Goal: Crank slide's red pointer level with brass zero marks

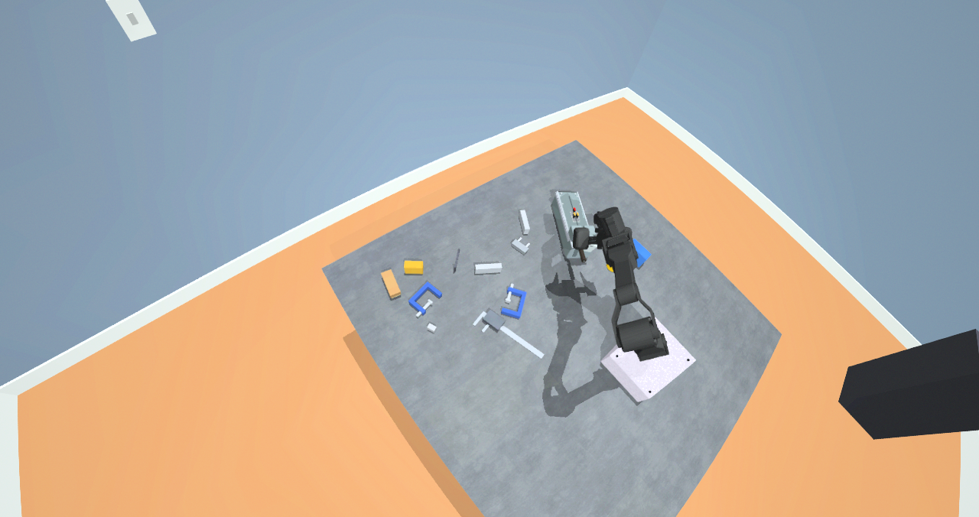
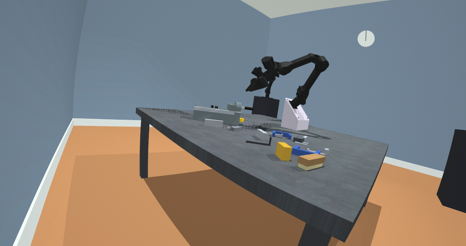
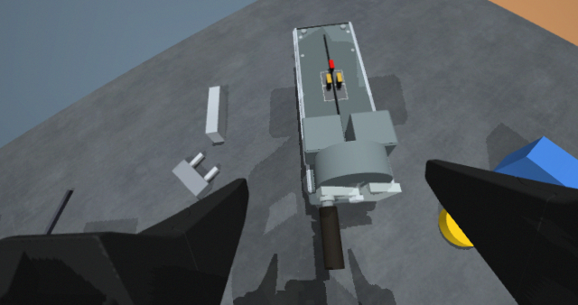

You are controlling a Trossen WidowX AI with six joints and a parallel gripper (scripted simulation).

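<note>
The dark handle lies 20 mm behind my gripper tip, 10 mm to the left of it and 100 mm below it. The rest, counted from my gripper tip: red pointer: 140 mm ahead, 130 mm to the right, 120 mm below; yellow round piece: 110 mm behind, 130 mm to the right, 190 mm below; pronged grey block: 160 mm ahead, 110 mm to the left, 190 mm below.
</note>
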